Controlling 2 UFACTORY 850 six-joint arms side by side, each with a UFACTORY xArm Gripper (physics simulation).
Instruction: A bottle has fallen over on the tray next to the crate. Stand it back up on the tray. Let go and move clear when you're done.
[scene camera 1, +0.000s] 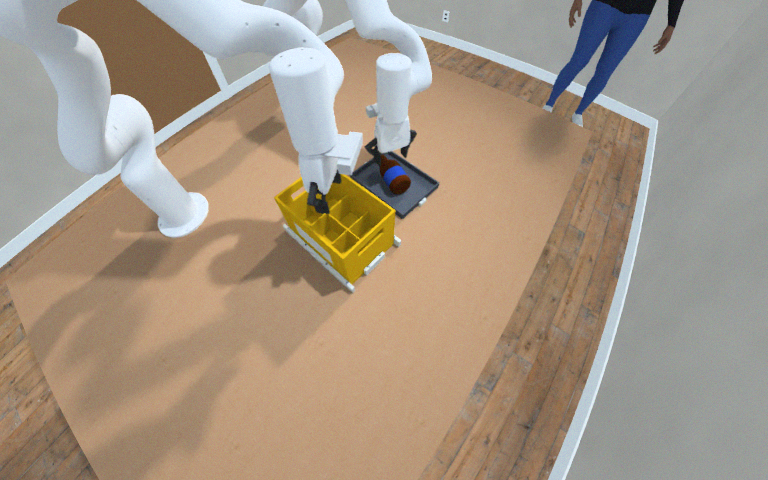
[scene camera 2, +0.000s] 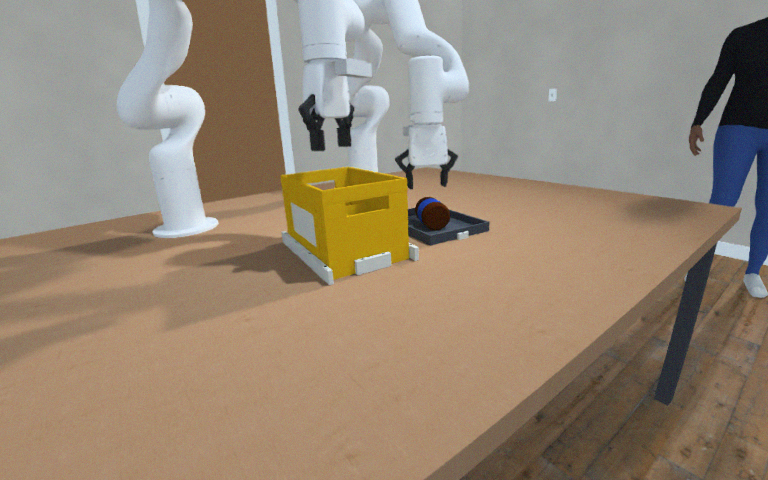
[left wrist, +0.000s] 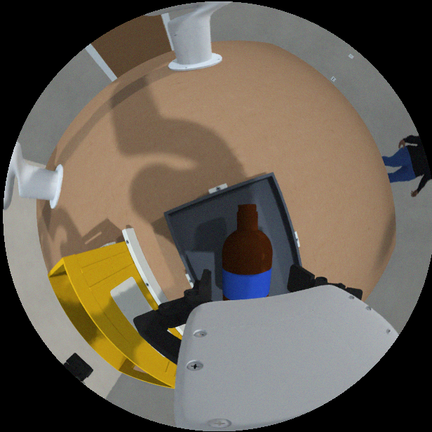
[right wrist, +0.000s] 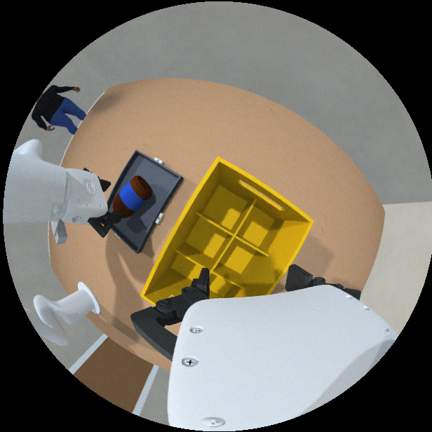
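The brown bottle (scene camera 1: 396, 174) (scene camera 2: 432, 213) (left wrist: 247, 255) (right wrist: 134, 195) with a blue label lies on its side on the dark tray (scene camera 1: 416, 189) (scene camera 2: 475, 225) (left wrist: 230, 196) (right wrist: 165, 187). In scene camera 1 its base faces the lower right and its neck the upper left. My left gripper (scene camera 1: 391, 156) (scene camera 2: 427, 185) (left wrist: 252, 280) is open and empty, pointing down above the bottle, with a finger to each side of it in the left wrist view. My right gripper (scene camera 1: 328, 195) (scene camera 2: 331, 146) (right wrist: 250, 280) is open and empty above the crate.
The yellow crate (scene camera 1: 368, 257) (scene camera 2: 368, 240) (left wrist: 102, 275) (right wrist: 285, 245) stands beside the tray, its compartments empty where they show. White blocks (scene camera 1: 374, 263) (scene camera 2: 372, 263) line its base. A person (scene camera 1: 611, 50) (scene camera 2: 741, 135) stands beyond the table.
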